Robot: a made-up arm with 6 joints.
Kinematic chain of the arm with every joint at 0, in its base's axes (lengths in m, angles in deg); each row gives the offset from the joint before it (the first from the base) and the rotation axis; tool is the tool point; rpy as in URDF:
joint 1: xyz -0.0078 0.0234 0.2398 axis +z
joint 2: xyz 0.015 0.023 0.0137 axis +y
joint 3: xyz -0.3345 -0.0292 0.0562 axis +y
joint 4: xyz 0.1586 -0.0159 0.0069 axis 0.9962 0 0.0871
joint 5: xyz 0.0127 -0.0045 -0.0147 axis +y
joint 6: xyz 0.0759 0.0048 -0.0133 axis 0.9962 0 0.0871
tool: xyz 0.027 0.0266 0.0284 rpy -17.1 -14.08 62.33
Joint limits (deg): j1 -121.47..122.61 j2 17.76..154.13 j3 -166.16..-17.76 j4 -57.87..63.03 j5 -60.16..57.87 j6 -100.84..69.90
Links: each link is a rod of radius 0.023 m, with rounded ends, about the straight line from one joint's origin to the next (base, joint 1, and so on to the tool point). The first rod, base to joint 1, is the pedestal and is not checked.
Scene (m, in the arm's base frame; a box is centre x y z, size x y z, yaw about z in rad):
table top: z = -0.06
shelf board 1: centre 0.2 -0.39 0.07 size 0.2 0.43 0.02 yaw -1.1
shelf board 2: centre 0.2 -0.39 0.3 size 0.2 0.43 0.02 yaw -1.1
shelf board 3: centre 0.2 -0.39 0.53 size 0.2 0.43 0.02 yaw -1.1
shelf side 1: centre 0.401 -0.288 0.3 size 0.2 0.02 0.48 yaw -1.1
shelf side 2: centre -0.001 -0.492 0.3 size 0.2 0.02 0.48 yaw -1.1
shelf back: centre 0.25 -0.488 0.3 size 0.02 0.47 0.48 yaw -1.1
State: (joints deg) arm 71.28 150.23 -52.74 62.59 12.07 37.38
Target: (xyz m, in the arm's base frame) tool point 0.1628 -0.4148 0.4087
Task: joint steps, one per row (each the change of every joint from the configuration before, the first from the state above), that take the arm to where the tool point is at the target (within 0.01 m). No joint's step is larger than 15 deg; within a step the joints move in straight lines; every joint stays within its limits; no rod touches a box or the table.
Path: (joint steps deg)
1: -13.55 -6.26 1.35 0.04 -2.38 0.73
2: -13.55 -6.26 1.36 0.05 -2.38 0.72
3: -13.55 -6.26 1.35 0.04 -2.37 0.73
4: -13.55 -6.26 1.35 0.05 -2.38 0.72
5: -13.54 -6.26 1.36 0.04 -2.38 0.73
6: -13.55 -6.26 1.35 0.04 -2.38 0.72
7: -13.55 -6.27 1.35 0.05 -2.38 0.73
8: -13.55 -6.26 1.36 0.04 -2.37 0.72
9: -13.55 -6.26 1.35 0.05 -2.38 0.73
10: -13.55 -6.26 1.35 0.04 -2.38 0.72
11: 0.31 7.88 -12.02 0.00 -1.27 -1.34
12: 0.32 7.88 -12.03 0.00 -1.27 -1.35
13: 0.31 7.88 -12.02 0.00 -1.27 -1.35
14: 0.32 7.88 -12.03 0.00 -1.27 -1.35

